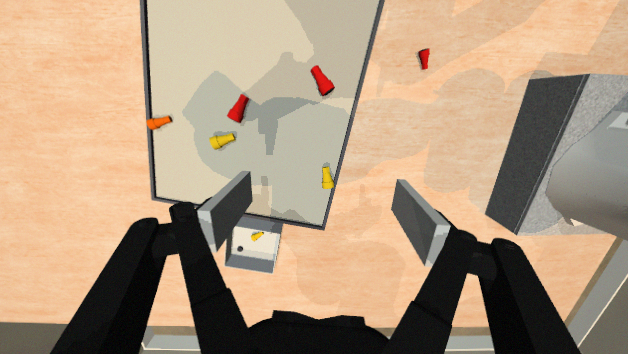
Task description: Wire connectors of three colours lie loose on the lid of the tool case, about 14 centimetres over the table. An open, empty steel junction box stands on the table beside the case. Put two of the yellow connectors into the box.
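Observation:
My gripper (321,190) is open with nothing between its fingers, above the near edge of the tool case's lid (220,30). A yellow connector (222,140) lies on the lid left of centre, close to a red connector (238,108). A second yellow connector (327,178) lies near the lid's right edge, close to the near corner. Another red connector (322,80) lies further back on the lid, and an orange connector (159,122) lies at its left edge. The steel junction box (249,265) stands at the lid's near side, partly hidden by the left finger; one yellow connector (257,236) lies inside it.
A small red connector (424,59) lies on the wooden table (70,75) to the right of the case. A dark and grey block-like object (537,150) stands at the right, with a rounded grey body (595,180) beside it. The table's near edge runs along the bottom.

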